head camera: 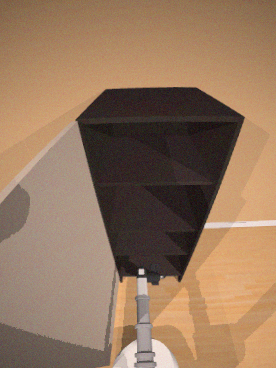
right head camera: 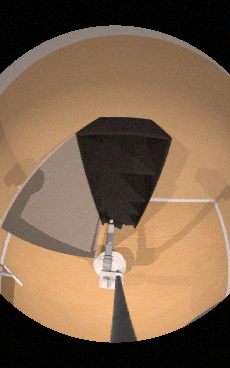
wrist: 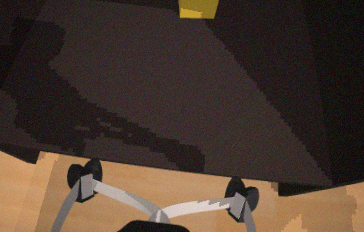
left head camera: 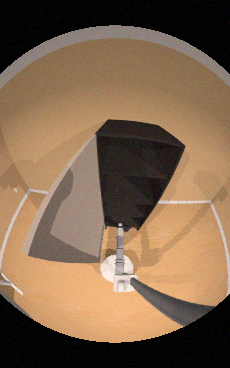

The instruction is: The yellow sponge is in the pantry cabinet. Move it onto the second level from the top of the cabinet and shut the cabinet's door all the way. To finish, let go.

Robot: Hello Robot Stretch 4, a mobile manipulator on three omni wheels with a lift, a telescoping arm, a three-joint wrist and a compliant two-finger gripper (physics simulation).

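Places are measured from the robot's base along level axes (x ahead, y up, z right), in millimetres.
Pixels of known places: gripper, fingertip midpoint: (wrist: pixel 164 182).
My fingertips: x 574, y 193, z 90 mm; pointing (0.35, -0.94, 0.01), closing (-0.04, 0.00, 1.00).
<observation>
Behind a point stands the place of what it marks.
The yellow sponge (wrist: pixel 198 9) @(x 870, y 160, z 119 mm) lies on the cabinet's bottom board, cut off by the top edge of the wrist view; I cannot make it out in the head views. The dark pantry cabinet (head camera: pixel 155 105) @(x 737, y 1372, z 76 mm) (left head camera: pixel 135 131) @(x 685, y 1373, z 39 mm) (right head camera: pixel 122 126) @(x 707, y 1372, z 75 mm) stands upright with its front open and several levels showing. Its grey door (head camera: pixel 60 225) @(x 339, y 1204, z -197 mm) (left head camera: pixel 82 210) @(x 287, y 1165, z -201 mm) (right head camera: pixel 60 195) @(x 321, y 1187, z -199 mm) is wide open on the left side. My gripper (wrist: pixel 164 182) @(x 574, y 193, z 90 mm) is open and empty, low at the cabinet's front, with its fingertips short of the board's front edge in the wrist view. In the head views the fingers are too small and dark to tell.
My telescoping arm (head camera: pixel 143 315) @(x 256, y 585, z 1 mm) (left head camera: pixel 120 247) @(x 228, y 584, z 7 mm) (right head camera: pixel 109 245) @(x 213, y 594, z 8 mm) reaches from the base to the cabinet's foot, to the right of the open door. Short cabinet feet (wrist: pixel 292 189) @(x 599, y 30, z 325 mm) show at the bottom board's front. A white strip (head camera: pixel 240 224) @(x 1120, y 25, z 1139 mm) runs along the wall's foot to the right.
</observation>
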